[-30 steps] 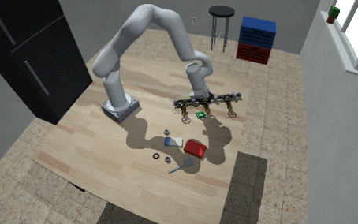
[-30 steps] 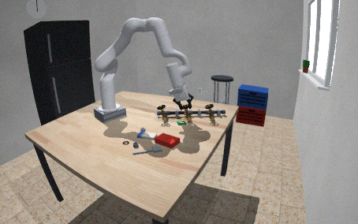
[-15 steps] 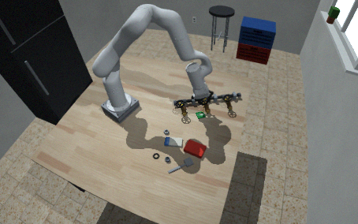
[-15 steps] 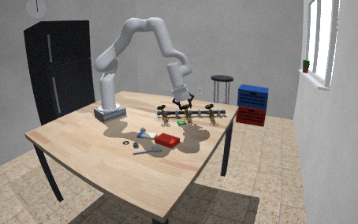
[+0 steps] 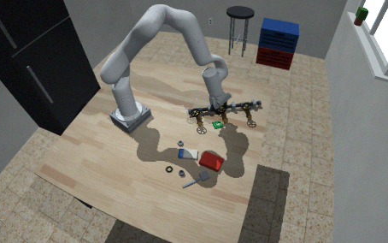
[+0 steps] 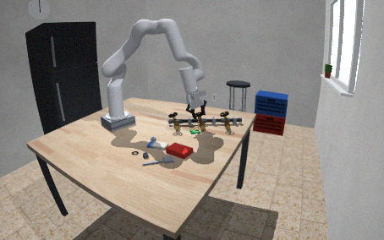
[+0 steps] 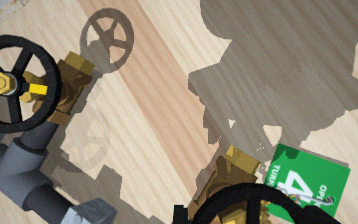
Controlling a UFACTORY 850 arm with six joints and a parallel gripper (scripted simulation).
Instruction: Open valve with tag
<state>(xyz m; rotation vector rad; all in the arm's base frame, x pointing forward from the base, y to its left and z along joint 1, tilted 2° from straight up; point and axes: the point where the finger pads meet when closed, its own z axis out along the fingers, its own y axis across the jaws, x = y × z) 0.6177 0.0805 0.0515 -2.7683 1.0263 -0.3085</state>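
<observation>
Now: hand 30 mm past the green tag, 50 mm to the left of it and 100 mm above it. The rest, counted from my hand: grey scraper: 60 mm behind, 440 mm to the right, 100 mm below; red box: 10 mm behind, 330 mm to the right, 90 mm below; white block: 150 mm behind, 300 mm to the right, 100 mm below.
</observation>
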